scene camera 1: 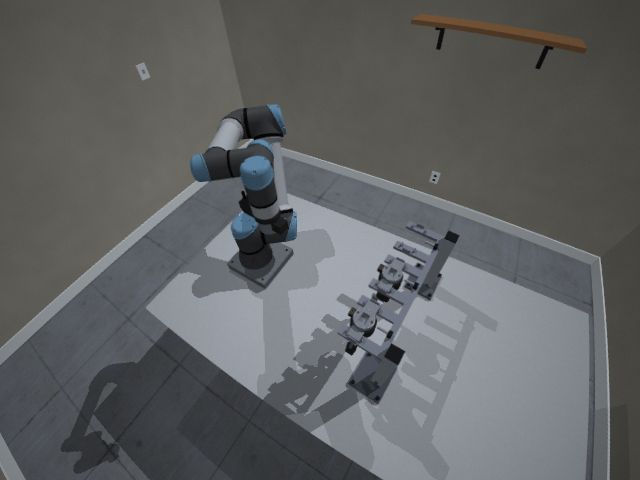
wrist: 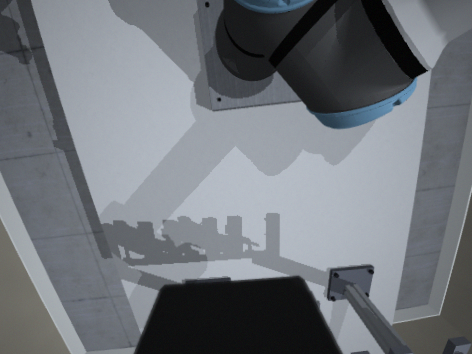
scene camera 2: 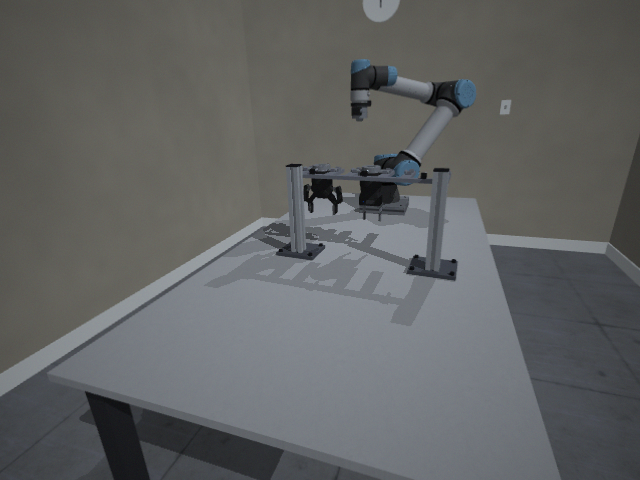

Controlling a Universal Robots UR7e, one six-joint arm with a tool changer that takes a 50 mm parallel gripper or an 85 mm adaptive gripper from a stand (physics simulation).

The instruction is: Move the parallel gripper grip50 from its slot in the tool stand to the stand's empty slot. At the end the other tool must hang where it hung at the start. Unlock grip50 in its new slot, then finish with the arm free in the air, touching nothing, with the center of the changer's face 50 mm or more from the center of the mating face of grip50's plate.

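Frame: origin at the arm's base, x ahead, y left, z up, level; centimetres.
Seen in the pictures: arm's base, link origin: [scene camera 1: 256, 255] [wrist: 252, 41] [scene camera 2: 384, 199].
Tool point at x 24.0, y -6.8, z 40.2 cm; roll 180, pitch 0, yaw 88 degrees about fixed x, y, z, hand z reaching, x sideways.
Offsets run from my tool point to a thing's middle. "pt": to the spot under its first point. Level surfaces: height alone.
The arm's bare tool changer [scene camera 2: 359, 111] points down in the air, high above and behind the tool stand [scene camera 1: 434, 264] [scene camera 2: 439, 222] [wrist: 369, 311] in scene camera 2, with no tool on it. The parallel gripper grip50 [scene camera 2: 372, 213] hangs in the stand's middle slot, its two thin fingers apart, nothing between them. Its round plate @[pt dx +34.6, dy +13.5, dz -15.6 cm] [scene camera 1: 391, 275] faces up. The adaptive gripper [scene camera 2: 323, 207] hangs in the end slot, left in scene camera 2; its plate @[pt dx +34.0, dy -3.3, dz -15.5 cm] [scene camera 1: 364, 317] also faces up. The empty slot, with bare fork arms [scene camera 1: 409, 250], is at the far end in scene camera 1. Locking details are too small to tell.
The arm's base plate [scene camera 1: 273, 268] [scene camera 2: 398, 207] [wrist: 218, 102] is bolted to the white table @[dz -44.3 cm] [scene camera 1: 516, 361] [scene camera 2: 310, 361] [wrist: 125, 125]. The stand's two posts have square feet. A dark block [wrist: 235, 320] fills the wrist view's lower middle. A wooden shelf [scene camera 1: 496, 32] is on the wall.
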